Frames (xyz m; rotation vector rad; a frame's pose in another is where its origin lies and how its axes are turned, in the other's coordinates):
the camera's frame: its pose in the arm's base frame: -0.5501 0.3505 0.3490 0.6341 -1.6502 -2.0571
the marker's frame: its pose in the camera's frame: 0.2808 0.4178 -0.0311 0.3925 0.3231 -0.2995
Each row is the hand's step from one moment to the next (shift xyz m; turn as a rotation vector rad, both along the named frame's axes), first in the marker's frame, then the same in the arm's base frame.
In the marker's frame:
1: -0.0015 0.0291 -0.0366 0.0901 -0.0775 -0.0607
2: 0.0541 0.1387 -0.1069 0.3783 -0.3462 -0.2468
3: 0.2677 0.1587 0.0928 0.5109 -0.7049 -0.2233
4: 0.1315 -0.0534 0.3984 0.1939 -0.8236 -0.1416
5: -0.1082 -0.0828 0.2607 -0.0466 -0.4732 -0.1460
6: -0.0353 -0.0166 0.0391 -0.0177 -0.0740 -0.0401
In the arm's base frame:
1: 0.0152 -0.0254 0.0362 0.0306 -0.0975 -0.0859
2: -0.0093 -0.1261 0.1327 0.1315 -0.4015 -0.3812
3: -0.2768 -0.1686 0.0206 0.1987 -0.4434 -0.7561
4: -0.3390 0.1542 -0.2005 0.3559 -0.1330 -0.7692
5: -0.0993 0.2567 -0.1037 0.3349 0.0050 -0.3677
6: -0.0031 0.0537 -0.0124 0.0705 -0.0020 -0.0492

